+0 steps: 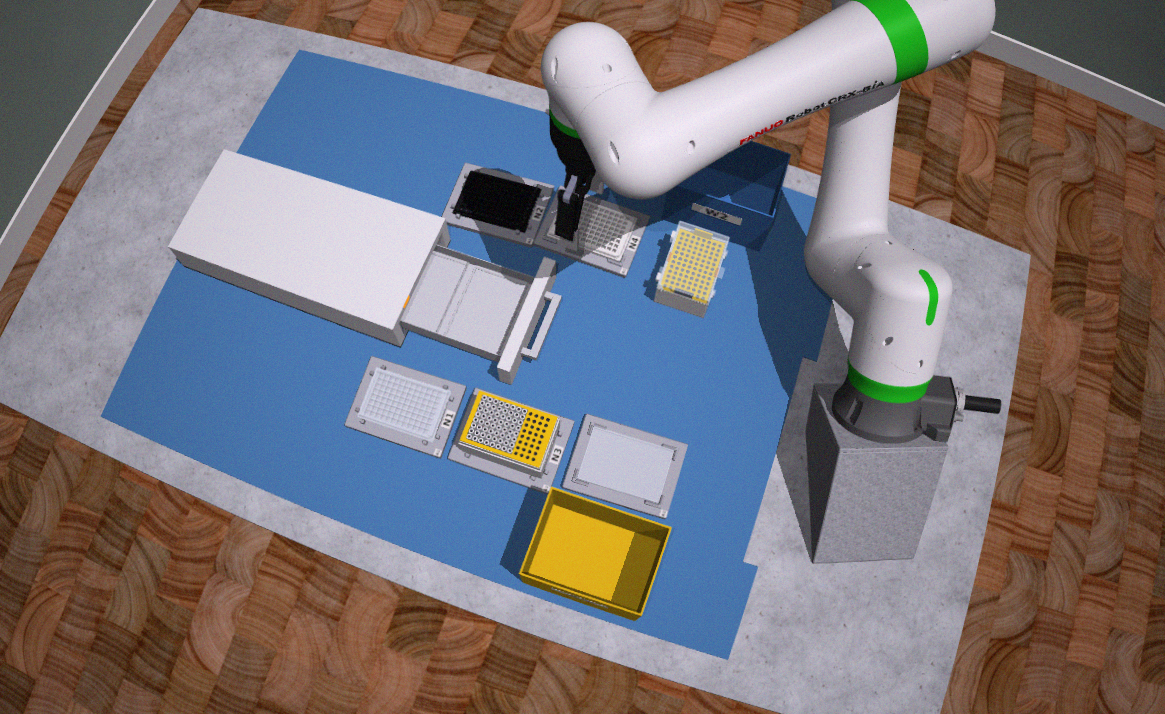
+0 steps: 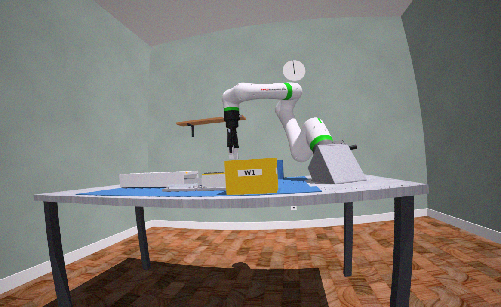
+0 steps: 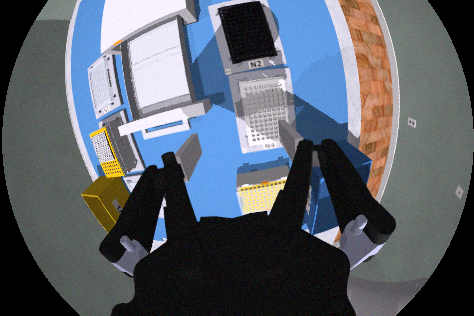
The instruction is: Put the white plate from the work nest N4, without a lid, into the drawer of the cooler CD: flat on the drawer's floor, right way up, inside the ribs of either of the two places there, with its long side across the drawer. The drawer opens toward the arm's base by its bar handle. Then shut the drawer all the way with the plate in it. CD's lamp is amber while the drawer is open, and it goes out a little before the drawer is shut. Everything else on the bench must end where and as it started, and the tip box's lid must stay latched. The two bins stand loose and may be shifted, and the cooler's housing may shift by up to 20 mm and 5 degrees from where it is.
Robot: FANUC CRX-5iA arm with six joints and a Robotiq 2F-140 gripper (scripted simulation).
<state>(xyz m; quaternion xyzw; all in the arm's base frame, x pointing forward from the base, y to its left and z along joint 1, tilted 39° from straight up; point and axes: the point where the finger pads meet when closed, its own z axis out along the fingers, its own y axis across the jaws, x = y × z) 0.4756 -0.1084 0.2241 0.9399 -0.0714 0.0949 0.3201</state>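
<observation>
The white plate lies 10 mm behind my hand, 50 mm to the right of it and 140 mm below it. The rest, counted from my hand: black plate: 160 mm ahead, 70 mm to the right, 140 mm below; blue bin W2: 220 mm behind, 150 mm to the right, 130 mm below; N4 label: 80 mm behind, 40 mm to the right, 150 mm below.
</observation>
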